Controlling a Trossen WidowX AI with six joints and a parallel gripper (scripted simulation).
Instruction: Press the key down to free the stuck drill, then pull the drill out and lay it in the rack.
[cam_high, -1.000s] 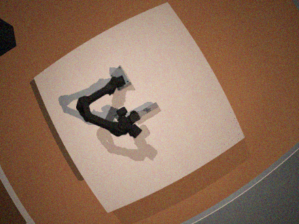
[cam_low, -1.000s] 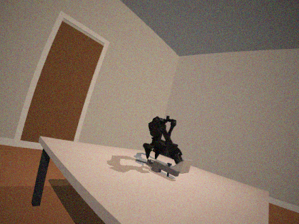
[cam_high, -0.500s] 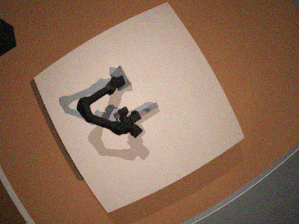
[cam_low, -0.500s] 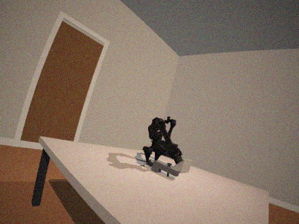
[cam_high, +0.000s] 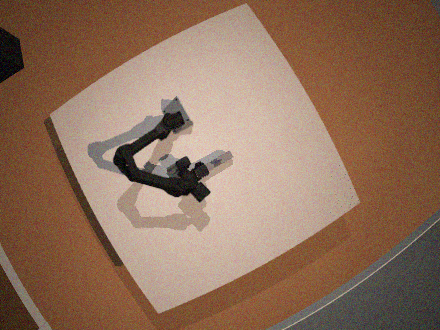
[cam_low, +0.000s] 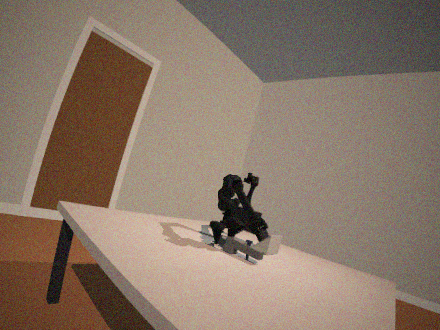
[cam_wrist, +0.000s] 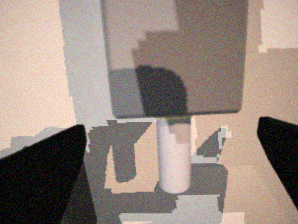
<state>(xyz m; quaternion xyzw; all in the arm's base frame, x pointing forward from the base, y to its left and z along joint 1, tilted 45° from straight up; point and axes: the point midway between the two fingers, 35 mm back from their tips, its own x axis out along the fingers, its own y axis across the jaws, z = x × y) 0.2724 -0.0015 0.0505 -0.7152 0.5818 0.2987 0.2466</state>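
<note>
The drill lies 50 mm to the left of my gripper tip, 30 mm above it and 10 mm behind it. The rest, counted from my gripper tip: grey holder block 110 mm to the left, 20 mm behind, 20 mm above; grey-tan fixture block 70 mm behind, 60 mm to the right; dark blue key 140 mm to the left, 30 mm above, 20 mm behind.
</note>
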